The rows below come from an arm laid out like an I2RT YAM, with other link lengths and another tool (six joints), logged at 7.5 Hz.
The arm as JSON. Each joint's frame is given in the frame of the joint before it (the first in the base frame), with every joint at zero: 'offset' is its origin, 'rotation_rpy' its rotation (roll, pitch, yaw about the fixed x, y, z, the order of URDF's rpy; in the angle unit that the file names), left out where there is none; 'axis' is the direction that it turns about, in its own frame. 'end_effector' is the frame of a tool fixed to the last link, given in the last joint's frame.
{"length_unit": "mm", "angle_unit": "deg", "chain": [
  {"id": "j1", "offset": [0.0, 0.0, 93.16], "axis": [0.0, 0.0, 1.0]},
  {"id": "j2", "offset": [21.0, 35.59, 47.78], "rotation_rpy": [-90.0, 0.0, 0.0], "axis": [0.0, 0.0, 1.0]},
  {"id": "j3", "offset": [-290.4, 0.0, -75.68], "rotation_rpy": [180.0, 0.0, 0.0], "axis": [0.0, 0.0, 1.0]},
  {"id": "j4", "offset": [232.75, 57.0, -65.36], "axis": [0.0, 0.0, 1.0]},
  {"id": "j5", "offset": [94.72, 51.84, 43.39], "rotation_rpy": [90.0, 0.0, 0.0], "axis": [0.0, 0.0, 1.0]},
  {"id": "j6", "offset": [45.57, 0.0, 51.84], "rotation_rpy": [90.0, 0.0, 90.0], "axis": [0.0, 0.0, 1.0]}
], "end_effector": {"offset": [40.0, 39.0, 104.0], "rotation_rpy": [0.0, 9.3, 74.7]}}
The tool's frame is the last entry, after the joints.
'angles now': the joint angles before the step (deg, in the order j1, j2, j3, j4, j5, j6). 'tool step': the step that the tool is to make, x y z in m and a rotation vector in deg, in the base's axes. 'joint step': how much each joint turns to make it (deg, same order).
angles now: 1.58, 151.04, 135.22, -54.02, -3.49, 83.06
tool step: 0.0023, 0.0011, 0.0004, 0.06, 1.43, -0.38
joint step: 0.08, 3.46, 7.48, -5.43, 0.06, 0.47
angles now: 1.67, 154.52, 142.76, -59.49, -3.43, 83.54
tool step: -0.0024, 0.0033, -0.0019, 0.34, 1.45, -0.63
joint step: 0.25, 1.64, 3.12, -2.86, -0.09, 0.95
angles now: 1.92, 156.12, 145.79, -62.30, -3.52, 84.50
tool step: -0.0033, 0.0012, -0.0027, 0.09, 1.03, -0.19
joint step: 0.10, 0.44, 0.37, -0.94, -0.04, 0.32
